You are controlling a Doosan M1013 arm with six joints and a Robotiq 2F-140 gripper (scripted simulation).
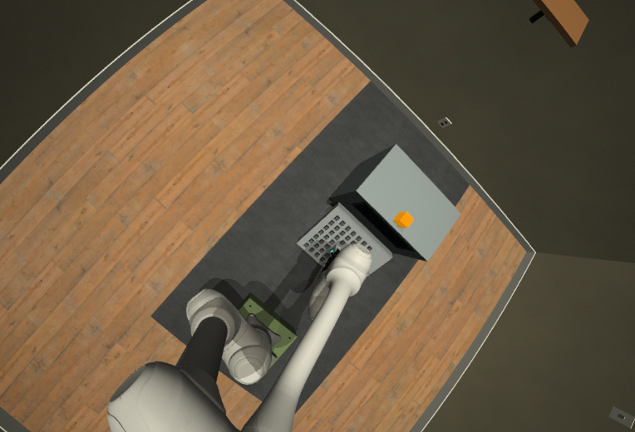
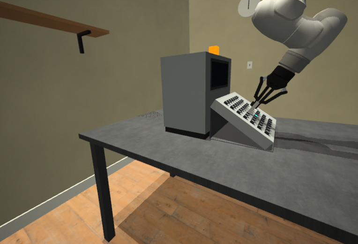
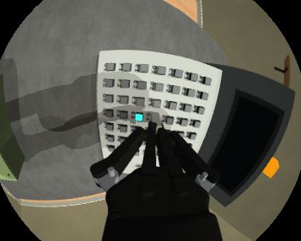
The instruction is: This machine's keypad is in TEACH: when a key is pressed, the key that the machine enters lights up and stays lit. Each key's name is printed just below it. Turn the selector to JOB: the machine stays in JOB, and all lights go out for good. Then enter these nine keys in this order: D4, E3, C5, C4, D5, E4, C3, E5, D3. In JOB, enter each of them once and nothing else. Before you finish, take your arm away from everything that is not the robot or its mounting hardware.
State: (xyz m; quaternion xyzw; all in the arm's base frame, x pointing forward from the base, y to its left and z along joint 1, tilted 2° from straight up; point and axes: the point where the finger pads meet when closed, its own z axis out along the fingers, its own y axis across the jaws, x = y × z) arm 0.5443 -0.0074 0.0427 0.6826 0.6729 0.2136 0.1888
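Now: hand 40 mm above the key E4 and 10 mm past it. From my hand the other things lie so: keypad (60 mm below, 50 mm to the right, 40 mm ahead); black selector knob (160 mm to the right, 20 mm ahead, 10 mm below).
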